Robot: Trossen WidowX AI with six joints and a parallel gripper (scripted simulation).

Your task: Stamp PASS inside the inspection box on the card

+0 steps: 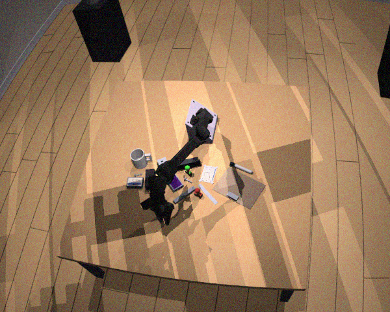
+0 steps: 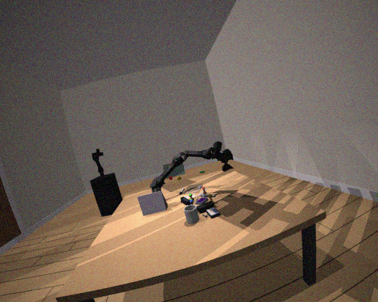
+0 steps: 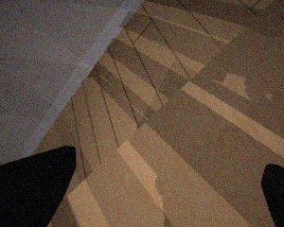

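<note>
Now: gripper tip 400 mm past the green-handled PASS stamp, 30 mm to the left of it and 190 mm above it. From my gripper tip the other things lie so: yellow stamp (260 mm behind, 140 mm to the right, 190 mm below); then purple ink pad (320 mm behind, 90 mm to the right, 210 mm below); then red-knobbed stamp (280 mm behind, 60 mm to the left, 190 mm below).
</note>
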